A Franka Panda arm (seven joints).
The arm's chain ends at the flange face. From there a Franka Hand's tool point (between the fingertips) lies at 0.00 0.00 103.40 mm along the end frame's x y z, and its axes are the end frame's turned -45 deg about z.
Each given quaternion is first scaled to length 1.
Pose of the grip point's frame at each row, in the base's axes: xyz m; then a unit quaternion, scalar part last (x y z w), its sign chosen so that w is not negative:
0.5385 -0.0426 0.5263 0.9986 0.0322 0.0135 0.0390
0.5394 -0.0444 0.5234 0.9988 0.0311 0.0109 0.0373
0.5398 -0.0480 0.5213 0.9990 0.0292 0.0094 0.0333
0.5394 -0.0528 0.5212 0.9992 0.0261 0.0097 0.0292
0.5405 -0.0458 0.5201 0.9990 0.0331 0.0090 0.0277
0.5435 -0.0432 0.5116 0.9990 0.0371 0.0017 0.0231
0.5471 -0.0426 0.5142 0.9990 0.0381 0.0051 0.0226
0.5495 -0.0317 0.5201 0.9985 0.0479 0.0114 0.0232
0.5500 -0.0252 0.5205 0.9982 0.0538 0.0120 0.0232
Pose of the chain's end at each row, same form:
0.5355 -0.0346 0.6293 0.9349 -0.3524 0.0274 0.0309
0.5369 -0.0368 0.6265 0.9346 -0.3535 0.0243 0.0303
0.5377 -0.0412 0.6245 0.9341 -0.3553 0.0214 0.0272
0.5372 -0.0468 0.6244 0.9331 -0.3583 0.0201 0.0233
0.5385 -0.0401 0.6233 0.9356 -0.3517 0.0189 0.0221
0.5430 -0.0384 0.6149 0.9372 -0.3480 0.0104 0.0207
0.5459 -0.0380 0.6175 0.9375 -0.3471 0.0134 0.0189
0.5469 -0.0270 0.6234 0.9408 -0.3379 0.0194 0.0171
0.5473 -0.0205 0.6238 0.9428 -0.3323 0.0200 0.0168

